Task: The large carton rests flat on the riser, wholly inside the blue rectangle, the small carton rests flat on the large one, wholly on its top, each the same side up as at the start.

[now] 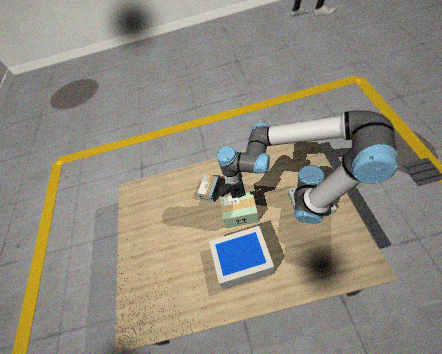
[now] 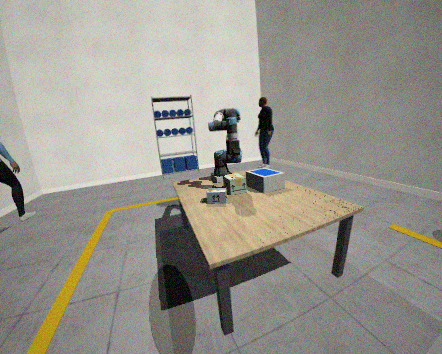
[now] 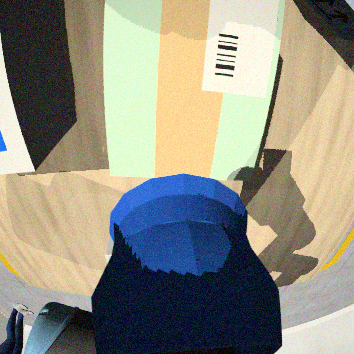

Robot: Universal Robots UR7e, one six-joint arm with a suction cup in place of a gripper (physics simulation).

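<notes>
The large carton (image 1: pixel 239 210) (image 2: pixel 234 184) (image 3: pixel 133 88) is pale green with a tan tape strip and a barcode label. It stands on the table (image 1: pixel 160 298) just behind the riser (image 1: pixel 236 278) (image 2: pixel 266 183) (image 3: pixel 10 151). The riser's top carries the blue rectangle (image 1: pixel 241 253) (image 2: pixel 264 172), which is bare. The small blue-grey carton (image 1: pixel 208 187) (image 2: pixel 216 197) lies on the table to the left of the large one. My suction cup (image 1: pixel 236 191) (image 3: pixel 175 225) hangs close over the far edge of the large carton's top and holds nothing. I cannot tell whether it touches.
The arm's base (image 1: pixel 311 207) stands at the table's right rear. A yellow floor line (image 1: pixel 219 117) runs around the table. A person (image 2: pixel 264 130) stands behind the table near the wall, beside a shelf rack (image 2: pixel 156 137).
</notes>
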